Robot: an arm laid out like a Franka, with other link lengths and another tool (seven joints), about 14 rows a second.
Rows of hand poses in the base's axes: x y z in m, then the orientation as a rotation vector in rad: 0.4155, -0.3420, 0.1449, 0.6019, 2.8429, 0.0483; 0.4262, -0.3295, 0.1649, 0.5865, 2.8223, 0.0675; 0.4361, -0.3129, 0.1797, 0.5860, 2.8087, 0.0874; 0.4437, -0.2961, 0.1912, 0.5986, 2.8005, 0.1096; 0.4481, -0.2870, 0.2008, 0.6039, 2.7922, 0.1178; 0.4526, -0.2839, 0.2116, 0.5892, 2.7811, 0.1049; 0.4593, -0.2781, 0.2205, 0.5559, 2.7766, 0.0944; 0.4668, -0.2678, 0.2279, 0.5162, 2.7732, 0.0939; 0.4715, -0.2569, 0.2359, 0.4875, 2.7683, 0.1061; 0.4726, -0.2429, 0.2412, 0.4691, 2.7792, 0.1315; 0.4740, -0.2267, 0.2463, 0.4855, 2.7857, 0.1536; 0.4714, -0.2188, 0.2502, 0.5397, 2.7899, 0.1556; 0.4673, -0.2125, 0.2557, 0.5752, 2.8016, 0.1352; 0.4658, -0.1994, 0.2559, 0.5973, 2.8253, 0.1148
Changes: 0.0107, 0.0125, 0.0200, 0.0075, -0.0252, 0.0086; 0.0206, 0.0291, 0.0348, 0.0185, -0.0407, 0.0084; 0.0282, 0.0459, 0.0463, 0.0337, -0.0486, 0.0005; 0.0326, 0.0550, 0.0559, 0.0385, -0.0564, -0.0036; 0.0371, 0.0581, 0.0667, 0.0262, -0.0686, 0.0034; 0.0438, 0.0639, 0.0756, 0.0144, -0.0782, 0.0243; 0.0513, 0.0742, 0.0830, 0.0088, -0.0886, 0.0507; 0.0560, 0.0851, 0.0910, 0.0131, -0.0997, 0.0706; 0.0571, 0.0991, 0.0963, 0.0303, -0.0949, 0.0867; 0.0585, 0.1153, 0.1014, 0.0484, -0.0881, 0.0782; 0.0559, 0.1232, 0.1053, 0.0565, -0.0747, 0.0423; 0.0518, 0.1295, 0.1108, 0.0485, -0.0548, 0.0185; 0.0503, 0.1426, 0.1110, 0.0411, -0.0255, 0.0057
